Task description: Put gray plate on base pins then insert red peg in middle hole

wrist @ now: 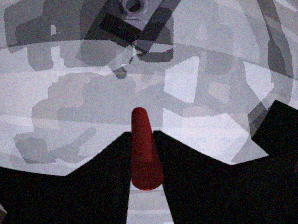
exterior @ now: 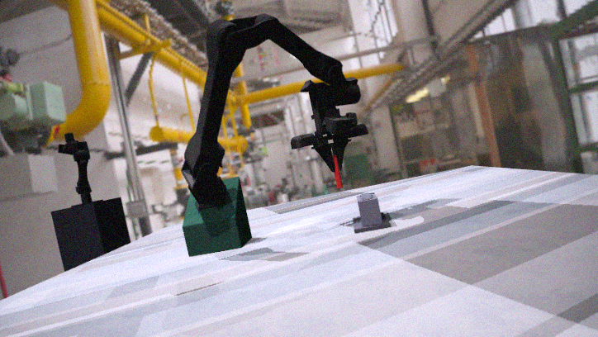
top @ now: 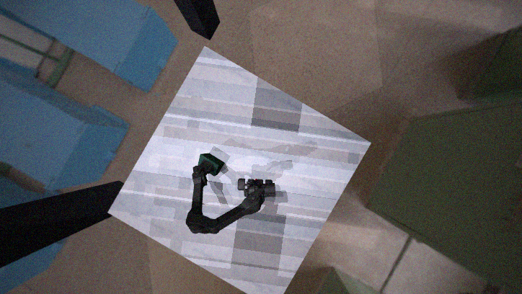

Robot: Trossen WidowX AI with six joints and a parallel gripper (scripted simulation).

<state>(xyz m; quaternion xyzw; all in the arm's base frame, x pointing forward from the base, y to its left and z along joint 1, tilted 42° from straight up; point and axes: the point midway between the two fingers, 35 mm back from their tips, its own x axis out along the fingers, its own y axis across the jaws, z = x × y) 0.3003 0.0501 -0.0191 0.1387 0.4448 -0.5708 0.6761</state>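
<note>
My gripper tip is 50 mm short of the gray plate, 120 mm to the left of it and 70 mm above it. Round my gripper tip: red peg right at my gripper tip; dark base 40 mm ahead, 120 mm to the right, 110 mm below.
</note>
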